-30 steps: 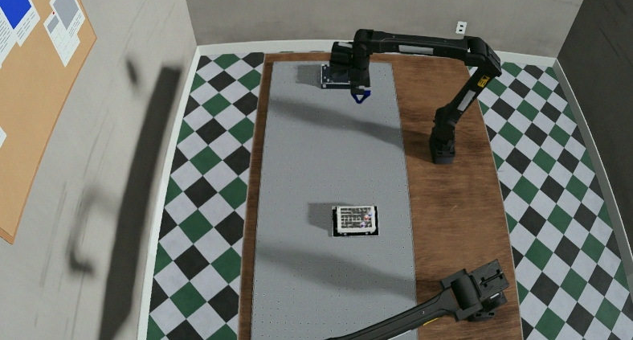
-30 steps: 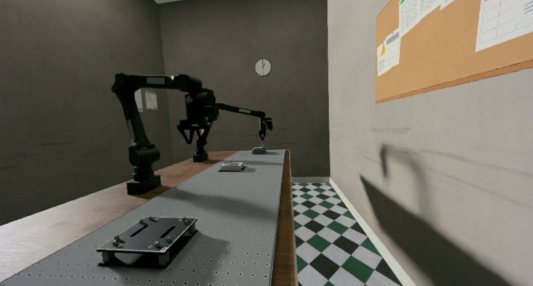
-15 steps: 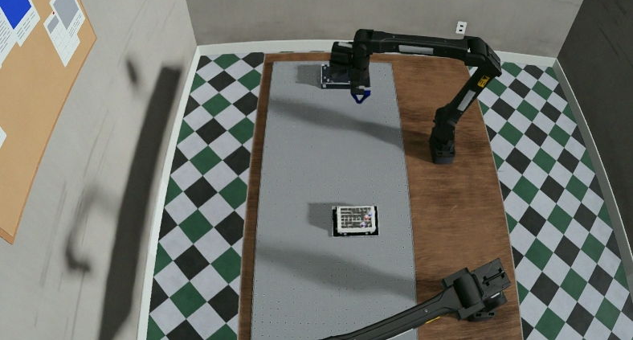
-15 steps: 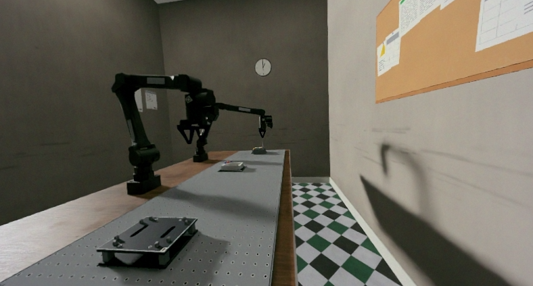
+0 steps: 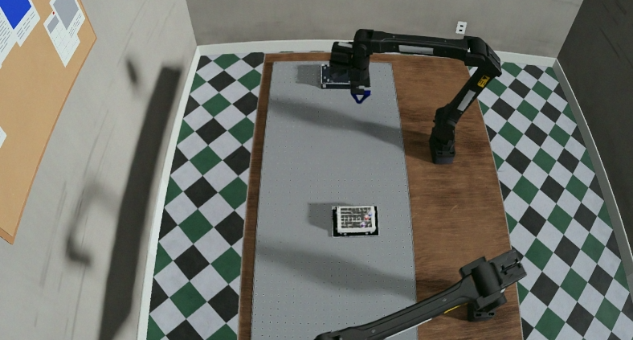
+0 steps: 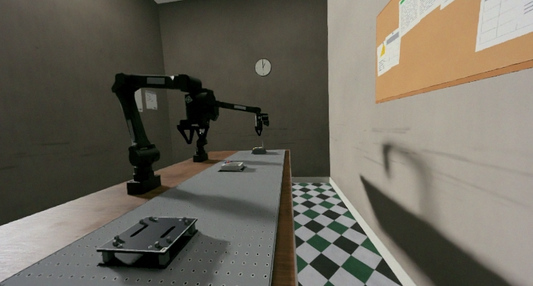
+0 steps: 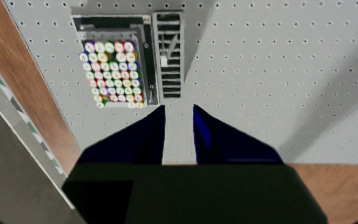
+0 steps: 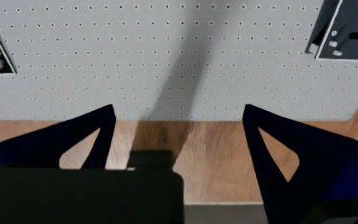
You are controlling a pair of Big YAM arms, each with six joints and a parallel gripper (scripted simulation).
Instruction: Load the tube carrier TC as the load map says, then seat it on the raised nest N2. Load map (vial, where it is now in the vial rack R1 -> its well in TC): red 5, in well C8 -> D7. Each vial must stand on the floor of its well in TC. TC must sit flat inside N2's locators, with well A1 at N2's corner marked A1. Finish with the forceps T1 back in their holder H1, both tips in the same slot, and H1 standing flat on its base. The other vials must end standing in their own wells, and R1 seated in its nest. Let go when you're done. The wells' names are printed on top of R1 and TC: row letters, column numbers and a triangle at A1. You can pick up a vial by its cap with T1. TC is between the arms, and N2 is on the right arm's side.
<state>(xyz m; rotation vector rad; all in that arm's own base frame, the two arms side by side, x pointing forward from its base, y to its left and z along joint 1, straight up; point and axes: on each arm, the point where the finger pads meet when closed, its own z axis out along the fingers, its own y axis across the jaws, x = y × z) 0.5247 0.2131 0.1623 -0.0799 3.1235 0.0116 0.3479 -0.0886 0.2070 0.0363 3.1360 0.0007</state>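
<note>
The white well rack lies 39 cm to the left of my right hand, 22 cm below it and 6 cm ahead of it. From my right hand the other things lie so: black raised nest: 30 cm to the right, 21 cm below, 2 cm ahead.
</note>
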